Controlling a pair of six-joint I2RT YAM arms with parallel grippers.
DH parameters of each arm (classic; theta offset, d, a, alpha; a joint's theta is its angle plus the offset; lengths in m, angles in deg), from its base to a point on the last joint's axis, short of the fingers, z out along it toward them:
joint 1: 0 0.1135 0.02 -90
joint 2: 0 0 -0.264 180
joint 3: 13.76 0 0.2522 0
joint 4: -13.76 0 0.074 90
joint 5: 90 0 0 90
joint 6: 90 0.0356 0 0
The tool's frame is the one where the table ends.
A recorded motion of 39 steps. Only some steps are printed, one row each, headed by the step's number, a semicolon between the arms.
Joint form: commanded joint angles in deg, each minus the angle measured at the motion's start. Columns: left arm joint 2, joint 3, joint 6, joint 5, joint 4, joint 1; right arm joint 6, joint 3, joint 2, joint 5, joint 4, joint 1.
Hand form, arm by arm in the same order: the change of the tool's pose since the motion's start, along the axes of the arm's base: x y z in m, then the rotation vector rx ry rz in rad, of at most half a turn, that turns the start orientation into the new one. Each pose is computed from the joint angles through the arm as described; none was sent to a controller.
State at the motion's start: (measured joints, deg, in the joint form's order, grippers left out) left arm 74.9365 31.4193 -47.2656 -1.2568 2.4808 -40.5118; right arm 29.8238 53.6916 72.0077 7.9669 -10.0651 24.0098
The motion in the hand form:
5: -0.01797 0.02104 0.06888 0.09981 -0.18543 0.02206; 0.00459 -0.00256 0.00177 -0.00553 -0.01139 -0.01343
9: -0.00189 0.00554 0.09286 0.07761 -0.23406 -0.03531; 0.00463 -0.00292 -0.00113 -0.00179 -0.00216 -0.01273
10: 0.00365 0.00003 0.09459 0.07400 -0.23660 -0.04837; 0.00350 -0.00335 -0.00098 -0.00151 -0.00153 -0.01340
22: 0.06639 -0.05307 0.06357 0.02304 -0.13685 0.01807; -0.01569 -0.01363 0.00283 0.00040 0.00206 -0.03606
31: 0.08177 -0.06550 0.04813 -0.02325 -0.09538 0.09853; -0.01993 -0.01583 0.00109 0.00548 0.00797 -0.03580
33: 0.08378 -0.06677 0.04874 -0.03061 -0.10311 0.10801; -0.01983 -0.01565 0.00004 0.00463 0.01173 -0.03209
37: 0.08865 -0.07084 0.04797 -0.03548 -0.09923 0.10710; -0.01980 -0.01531 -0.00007 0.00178 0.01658 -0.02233
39: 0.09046 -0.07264 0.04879 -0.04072 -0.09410 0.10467; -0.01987 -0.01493 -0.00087 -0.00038 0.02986 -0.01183
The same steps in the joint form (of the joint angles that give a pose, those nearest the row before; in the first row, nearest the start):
5: -14.95 6.17 7.94 -8.15 -16.02 -0.18; -0.51 0.63 0.63 0.23 0.55 -0.81
9: -10.63 12.80 10.82 -5.79 -15.32 -0.14; -0.22 0.21 0.74 -0.09 0.63 -0.91
10: -8.77 14.16 11.20 -5.17 -14.62 -0.18; -0.17 0.06 0.46 -0.06 0.47 -0.90
22: 12.77 24.36 4.14 -4.61 -6.23 -0.01; 0.47 -2.26 -4.66 0.72 -2.56 -1.21
31: 18.34 26.41 -1.58 -6.05 -3.17 -0.07; 0.76 -3.20 -5.74 0.40 -2.94 -1.34
33: 18.73 26.75 -1.90 -6.45 -2.54 -0.05; 0.69 -3.31 -5.65 0.19 -2.95 -1.34
37: 20.13 28.09 -2.13 -6.16 -2.47 -0.01; 0.39 -3.17 -5.56 -0.28 -3.28 -1.33
39: 20.59 28.82 -2.37 -5.78 -2.78 -0.01; 0.26 -2.97 -5.39 -0.90 -4.03 -1.34

